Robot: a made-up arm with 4 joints.
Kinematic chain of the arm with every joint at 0, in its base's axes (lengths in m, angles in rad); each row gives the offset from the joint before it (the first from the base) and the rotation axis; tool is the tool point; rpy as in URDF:
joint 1: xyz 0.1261 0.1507 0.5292 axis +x
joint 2: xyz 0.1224 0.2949 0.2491 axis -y
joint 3: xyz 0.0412 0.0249 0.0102 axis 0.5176 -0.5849 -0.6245
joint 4: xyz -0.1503 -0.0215 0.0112 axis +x
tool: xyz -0.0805 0.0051 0.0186 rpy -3.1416 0 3.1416
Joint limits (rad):
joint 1: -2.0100..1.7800
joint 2: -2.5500..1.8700
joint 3: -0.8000..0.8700
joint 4: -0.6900..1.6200
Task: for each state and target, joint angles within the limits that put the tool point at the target. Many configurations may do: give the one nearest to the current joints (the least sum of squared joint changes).
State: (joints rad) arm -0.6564 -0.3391 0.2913 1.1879
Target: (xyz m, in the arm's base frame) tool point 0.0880 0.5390 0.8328
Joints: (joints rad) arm -0.1360 -0.6954 0.4033 1.1361
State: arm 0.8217 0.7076 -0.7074 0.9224
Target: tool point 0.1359 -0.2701 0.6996
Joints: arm 1.6758 -0.0148 -0.7780 1.5957
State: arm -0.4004 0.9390 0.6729 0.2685
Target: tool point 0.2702 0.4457 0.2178
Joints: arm -1.0049 1.3933 0.8148 0.3030
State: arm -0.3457 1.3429 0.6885 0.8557
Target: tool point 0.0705 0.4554 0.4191
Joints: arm -0.9214 0.6959 -0.1318 0.8227
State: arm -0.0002 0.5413 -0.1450 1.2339
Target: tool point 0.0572 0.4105 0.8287
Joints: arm 0.0953 0.0303 0.0256 1.1253
